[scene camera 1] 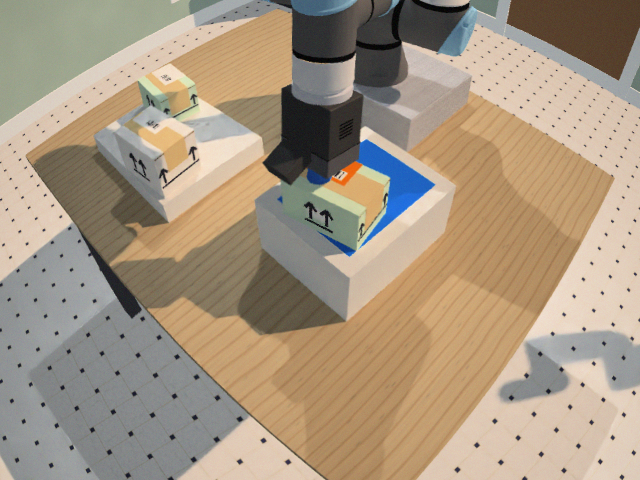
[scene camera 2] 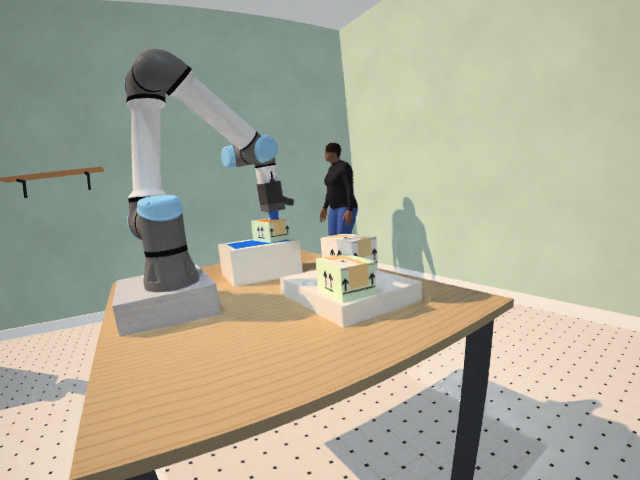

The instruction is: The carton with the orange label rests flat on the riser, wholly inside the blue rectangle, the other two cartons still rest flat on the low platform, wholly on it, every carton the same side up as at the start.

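Places are measured from the arm's base along level axes (x right, y ahead, z up), in centimetres.
Where they show: hand, tool point: (scene camera 1: 318, 183) (scene camera 2: 275, 222); arm's base, link origin: (scene camera 1: 374, 69) (scene camera 2: 171, 283).
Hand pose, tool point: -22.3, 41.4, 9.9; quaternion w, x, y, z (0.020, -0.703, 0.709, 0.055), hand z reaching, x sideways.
Note:
Each offset is from my tool point to the centre of the thing, as dx, dy, dz.
The green carton with the orange label @[-1.7, -1.5, -2.5] (scene camera 1: 336, 206) (scene camera 2: 262, 230) is upright at the left front part of the blue rectangle @[-1.4, -7.3, -6.2] (scene camera 1: 405, 180) (scene camera 2: 247, 244) on the riser @[-1.4, -7.3, -12.2] (scene camera 1: 305, 260) (scene camera 2: 263, 266). Its lower left side appears to reach the rectangle's edge; whether its base touches the riser is unclear. My suction cup (scene camera 1: 318, 177) (scene camera 2: 273, 215) is on its top, partly hiding the label, and holds it. A white carton @[+34.5, +7.4, -8.4] (scene camera 1: 160, 149) (scene camera 2: 330, 244) and another green carton @[+50.2, -5.1, -9.6] (scene camera 1: 168, 95) (scene camera 2: 345, 279) stand upright on the low platform @[+42.0, +0.6, -15.8] (scene camera 1: 235, 139) (scene camera 2: 385, 305).
The robot's grey base block (scene camera 1: 434, 103) (scene camera 2: 168, 310) stands behind the riser in the scene camera 1 view. The low platform is to the riser's left there. A person (scene camera 2: 339, 186) stands beyond the table in the scene camera 2 view.

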